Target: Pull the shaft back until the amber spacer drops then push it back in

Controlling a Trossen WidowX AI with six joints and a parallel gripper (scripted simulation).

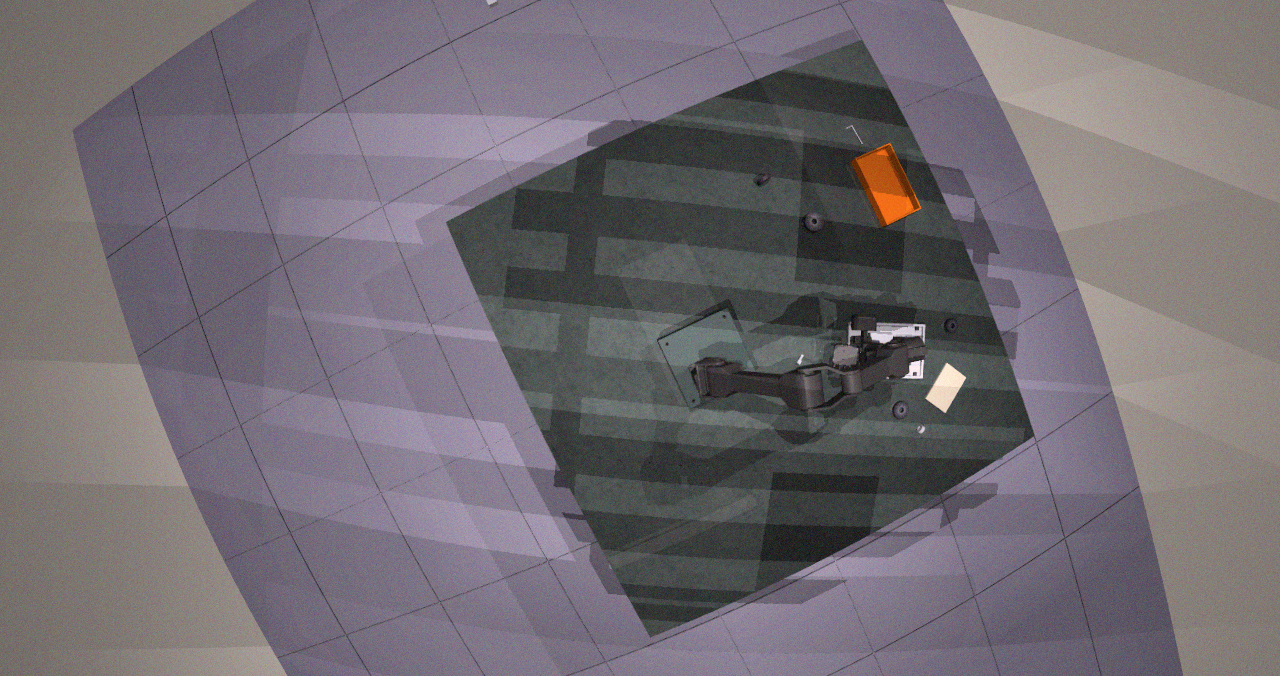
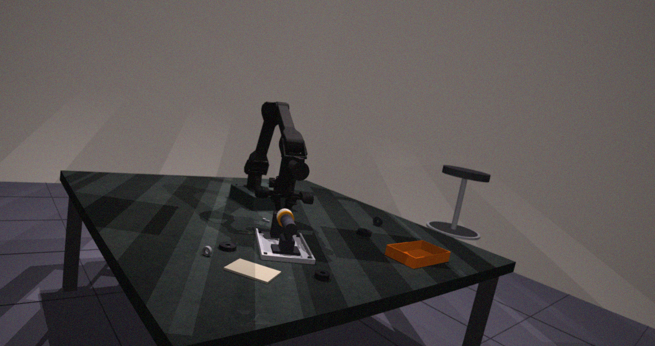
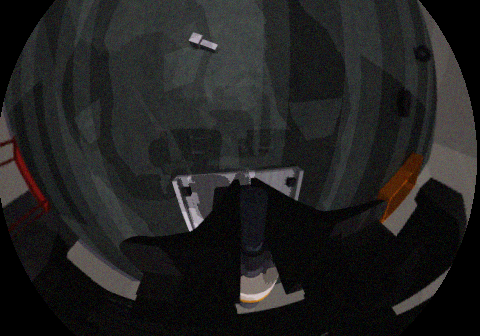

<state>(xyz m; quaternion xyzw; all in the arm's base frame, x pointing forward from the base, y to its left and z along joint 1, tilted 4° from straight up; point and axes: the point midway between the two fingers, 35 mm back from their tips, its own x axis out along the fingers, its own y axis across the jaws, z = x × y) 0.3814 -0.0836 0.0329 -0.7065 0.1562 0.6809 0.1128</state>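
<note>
The cream spacer lies 7 cm ahead of my gripper tip, 3 cm to the right of it and 3 cm above it. From my gripper tip the other things lie so: orange tray 38 cm to the left, 28 cm ahead, 4 cm below; cream card 26 cm ahead, 22 cm to the right, 4 cm below; amber spacer 9 cm ahead, 4 cm to the right, 3 cm above.
</note>
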